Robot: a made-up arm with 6 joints. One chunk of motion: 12 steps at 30 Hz.
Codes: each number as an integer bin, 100 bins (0 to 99) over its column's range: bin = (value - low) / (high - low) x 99, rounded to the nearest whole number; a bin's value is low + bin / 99 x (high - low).
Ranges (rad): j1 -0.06..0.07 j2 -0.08..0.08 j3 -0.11..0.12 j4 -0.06..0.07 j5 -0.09..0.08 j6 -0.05..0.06
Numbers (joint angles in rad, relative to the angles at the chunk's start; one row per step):
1: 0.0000 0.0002 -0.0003 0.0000 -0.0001 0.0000
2: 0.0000 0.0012 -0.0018 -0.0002 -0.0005 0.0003
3: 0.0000 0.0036 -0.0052 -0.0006 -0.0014 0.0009
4: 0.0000 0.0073 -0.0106 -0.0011 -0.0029 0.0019
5: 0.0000 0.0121 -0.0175 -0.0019 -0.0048 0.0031
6: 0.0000 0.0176 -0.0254 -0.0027 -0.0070 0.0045
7: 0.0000 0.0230 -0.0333 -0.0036 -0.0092 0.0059
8: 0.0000 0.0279 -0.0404 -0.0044 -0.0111 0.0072
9: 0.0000 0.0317 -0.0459 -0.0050 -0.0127 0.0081
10: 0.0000 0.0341 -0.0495 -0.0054 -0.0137 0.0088
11: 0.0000 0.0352 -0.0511 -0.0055 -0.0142 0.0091
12: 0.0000 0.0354 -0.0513 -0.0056 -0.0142 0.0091
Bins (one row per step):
1: 46 50 47 46 52 45
2: 46 50 47 46 52 45
3: 46 52 45 45 52 46
4: 46 54 43 45 51 47
5: 46 57 40 44 50 48
6: 46 60 36 44 48 49
7: 46 64 33 43 47 50
8: 46 67 30 42 46 51
9: 46 69 28 42 45 52
10: 46 71 26 42 44 53
11: 46 71 25 42 44 53
12: 46 71 25 41 44 53

